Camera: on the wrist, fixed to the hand. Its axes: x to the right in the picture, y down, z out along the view.
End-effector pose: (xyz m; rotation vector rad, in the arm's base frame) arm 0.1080 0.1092 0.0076 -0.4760 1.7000 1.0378
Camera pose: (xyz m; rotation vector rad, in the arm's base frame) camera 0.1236 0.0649 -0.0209 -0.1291 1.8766 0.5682
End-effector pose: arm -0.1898 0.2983 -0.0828 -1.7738 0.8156 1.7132
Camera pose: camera -0.1379 0.3108 -0.0955 -1.4081 1.1392 1.3522
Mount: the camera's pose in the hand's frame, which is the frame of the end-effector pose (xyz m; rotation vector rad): 0.0125 -0.0472 -0.0251 0.5159 -0.0090 0.0078
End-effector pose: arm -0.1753 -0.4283 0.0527 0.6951 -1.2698 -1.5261
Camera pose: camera -0.1728 -0.4513 0.0029 1.0067 -1.6919 -1.1974
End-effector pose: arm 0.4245 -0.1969 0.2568 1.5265 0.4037 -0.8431
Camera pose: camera 0.4068 -0.1682 0.2134 1.9943 0.1767 -0.9966
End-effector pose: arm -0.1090 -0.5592 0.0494 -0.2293 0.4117 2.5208
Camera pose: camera -0.0909 -0.5240 0.0114 -0.0146 1.0337 2.3252
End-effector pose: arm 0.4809 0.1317 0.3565 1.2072 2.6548 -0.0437
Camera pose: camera 0.4329 0.1127 0.3752 1.3434 2.7157 -0.7707
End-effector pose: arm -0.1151 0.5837 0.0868 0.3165 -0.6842 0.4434
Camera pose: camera -0.0699 0.5572 0.0703 0.8027 -0.5723 0.6247
